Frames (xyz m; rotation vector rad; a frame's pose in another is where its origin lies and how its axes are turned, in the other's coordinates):
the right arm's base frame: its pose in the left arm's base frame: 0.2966 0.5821 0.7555 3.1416 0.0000 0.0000
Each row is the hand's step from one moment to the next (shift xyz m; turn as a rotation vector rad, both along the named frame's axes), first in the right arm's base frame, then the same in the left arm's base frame.
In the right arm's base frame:
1: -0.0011 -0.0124 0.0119 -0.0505 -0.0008 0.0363
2: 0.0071 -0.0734 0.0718 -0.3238 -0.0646 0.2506
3: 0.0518 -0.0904 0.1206 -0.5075 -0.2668 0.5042
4: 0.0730 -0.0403 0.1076 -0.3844 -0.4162 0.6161
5: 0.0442 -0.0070 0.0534 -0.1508 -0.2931 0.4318
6: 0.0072 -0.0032 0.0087 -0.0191 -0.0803 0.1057
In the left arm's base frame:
1: -0.0011 0.0124 -0.0119 -0.0505 0.0008 -0.0363
2: 0.0071 0.0734 -0.0718 -0.3238 0.0646 -0.2506
3: 0.0518 0.0904 -0.1206 -0.5075 0.2668 -0.5042
4: 0.0730 0.0403 -0.1076 -0.3844 0.4162 -0.6161
5: 0.0442 0.0070 -0.0534 -0.1508 0.2931 -0.4318
6: 0.0072 0.0032 -0.0087 -0.0191 0.0803 -0.1057

